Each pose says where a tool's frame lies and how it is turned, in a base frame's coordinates. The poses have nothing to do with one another.
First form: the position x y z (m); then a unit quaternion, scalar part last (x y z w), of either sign.
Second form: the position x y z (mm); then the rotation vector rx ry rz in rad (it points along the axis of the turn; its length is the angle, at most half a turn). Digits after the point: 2 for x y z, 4 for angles.
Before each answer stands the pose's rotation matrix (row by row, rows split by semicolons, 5 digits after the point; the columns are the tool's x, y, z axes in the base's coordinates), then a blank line. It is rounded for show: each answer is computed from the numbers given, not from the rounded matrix.
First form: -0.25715 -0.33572 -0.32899 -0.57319 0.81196 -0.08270 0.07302
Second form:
-0.33224 -0.91874 0.21338; -0.94290 0.32923 -0.05059; -0.02377 -0.21801 -0.97566

-257.15 -335.72 -328.99 -1.7215 2.4387 -0.2484
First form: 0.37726 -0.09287 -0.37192 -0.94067 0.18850 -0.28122 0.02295
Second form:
0.77077 -0.34172 0.53772; -0.36754 -0.92788 -0.06284; 0.52042 -0.14920 -0.84078

377.26 -92.87 -371.92 -2.9128 0.5837 -0.8708
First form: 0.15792 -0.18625 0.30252 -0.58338 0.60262 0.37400 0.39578
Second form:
-0.00605 -0.99916 0.04064; -0.40707 0.03958 0.91254; -0.91338 -0.01102 -0.40696

157.92 -186.25 302.52 -1.4787 1.5275 0.9480
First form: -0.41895 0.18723 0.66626 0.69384 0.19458 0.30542 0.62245
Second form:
0.73771 -0.11020 0.66606; 0.65023 -0.14939 -0.74490; 0.18159 0.98262 -0.03855

-418.95 187.23 666.26 1.5938 0.4470 0.7016
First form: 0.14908 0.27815 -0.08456 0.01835 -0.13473 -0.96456 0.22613
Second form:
-0.89706 0.43129 -0.09633; -0.44118 -0.86143 0.25161; 0.02553 0.26821 0.96302

149.08 278.15 -84.56 0.0506 -0.3714 -2.6591
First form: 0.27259 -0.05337 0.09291 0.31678 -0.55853 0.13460 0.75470
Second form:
0.33985 -0.55703 -0.75777; -0.15070 0.76307 -0.62851; 0.92833 0.32779 0.17538

272.59 -53.37 92.91 0.6910 -1.2184 0.2936
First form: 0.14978 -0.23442 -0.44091 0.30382 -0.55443 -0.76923 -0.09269
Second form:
-0.79821 -0.47949 -0.36463; -0.19429 -0.36804 0.90929; -0.57019 0.79664 0.20061

149.78 -234.42 -440.91 -0.9020 1.6459 2.2836
